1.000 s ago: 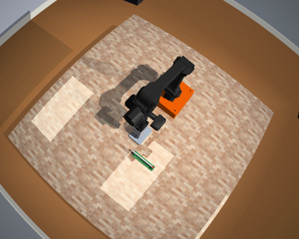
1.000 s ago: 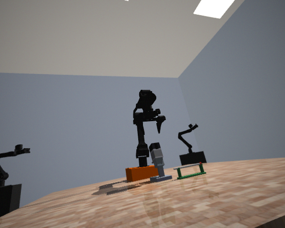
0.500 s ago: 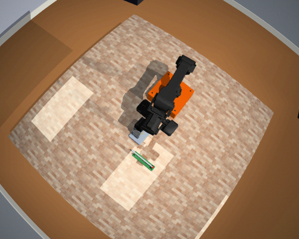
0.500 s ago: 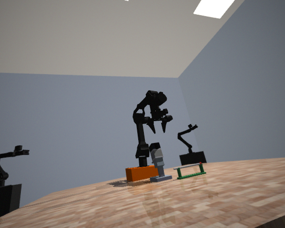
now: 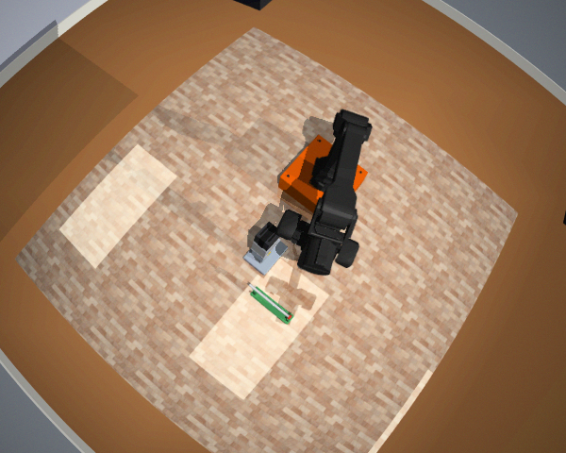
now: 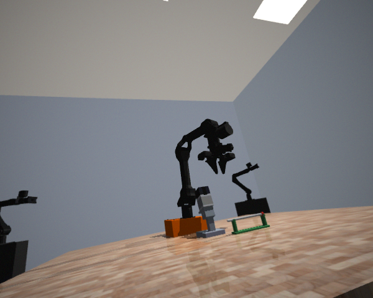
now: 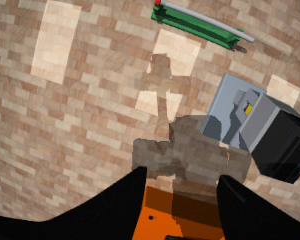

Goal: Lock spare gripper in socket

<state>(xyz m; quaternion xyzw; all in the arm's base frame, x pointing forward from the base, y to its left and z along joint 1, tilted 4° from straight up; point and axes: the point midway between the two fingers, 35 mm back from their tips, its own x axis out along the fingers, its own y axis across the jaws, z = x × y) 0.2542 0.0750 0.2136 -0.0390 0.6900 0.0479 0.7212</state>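
Right now the green rack is 130 mm ahead of my gripper tip, 20 mm to the right of it and 210 mm below it. Also, from my gripper tip: spare gripper: 20 mm ahead, 120 mm to the right, 110 mm below; grey mount: 10 mm ahead, 110 mm to the right, 190 mm below.
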